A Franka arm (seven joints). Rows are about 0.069 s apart.
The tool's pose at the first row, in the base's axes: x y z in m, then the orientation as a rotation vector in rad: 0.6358, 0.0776, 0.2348, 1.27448, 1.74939, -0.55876
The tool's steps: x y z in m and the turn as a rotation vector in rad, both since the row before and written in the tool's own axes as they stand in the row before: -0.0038, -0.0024, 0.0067, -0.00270, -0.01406, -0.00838; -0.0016, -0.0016, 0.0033, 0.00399, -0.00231, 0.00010; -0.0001, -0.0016, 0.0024, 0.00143, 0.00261, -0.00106; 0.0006, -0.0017, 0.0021, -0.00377, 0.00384, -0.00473; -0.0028, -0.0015, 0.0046, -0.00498, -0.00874, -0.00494; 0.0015, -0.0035, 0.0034, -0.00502, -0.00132, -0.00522; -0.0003, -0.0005, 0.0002, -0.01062, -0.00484, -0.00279; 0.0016, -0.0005, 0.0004, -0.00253, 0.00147, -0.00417; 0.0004, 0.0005, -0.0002, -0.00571, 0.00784, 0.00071; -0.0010, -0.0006, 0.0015, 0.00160, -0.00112, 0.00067; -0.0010, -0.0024, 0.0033, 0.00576, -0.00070, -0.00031; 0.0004, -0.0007, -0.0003, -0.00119, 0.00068, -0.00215; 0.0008, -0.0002, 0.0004, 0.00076, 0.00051, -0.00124; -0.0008, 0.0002, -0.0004, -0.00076, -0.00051, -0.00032
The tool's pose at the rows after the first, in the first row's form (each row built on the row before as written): 0.6365, 0.0696, 0.2342, 1.25904, 1.74407, -0.56869; 0.6365, 0.0656, 0.2337, 1.26077, 1.74175, -0.57362; 0.6360, 0.0631, 0.2324, 1.26218, 1.74454, -0.57417; 0.6352, 0.0611, 0.2306, 1.25762, 1.75144, -0.57129; 0.6359, 0.0556, 0.2305, 1.24593, 1.74818, -0.57414; 0.6339, 0.0524, 0.2271, 1.23759, 1.75125, -0.57315; 0.6336, 0.0519, 0.2272, 1.22565, 1.75014, -0.56734; 0.6331, 0.0522, 0.2256, 1.22121, 1.75452, -0.56663; 0.6334, 0.0528, 0.2254, 1.22158, 1.76106, -0.55676; 0.6336, 0.0509, 0.2254, 1.22270, 1.75952, -0.55846; 0.6329, 0.0469, 0.2243, 1.22608, 1.75867, -0.56443; 0.6321, 0.0470, 0.2240, 1.22383, 1.76085, -0.56420; 0.6320, 0.0470, 0.2231, 1.22358, 1.76208, -0.56537; 0.6321, 0.0470, 0.2240, 1.22255, 1.76194, -0.56510
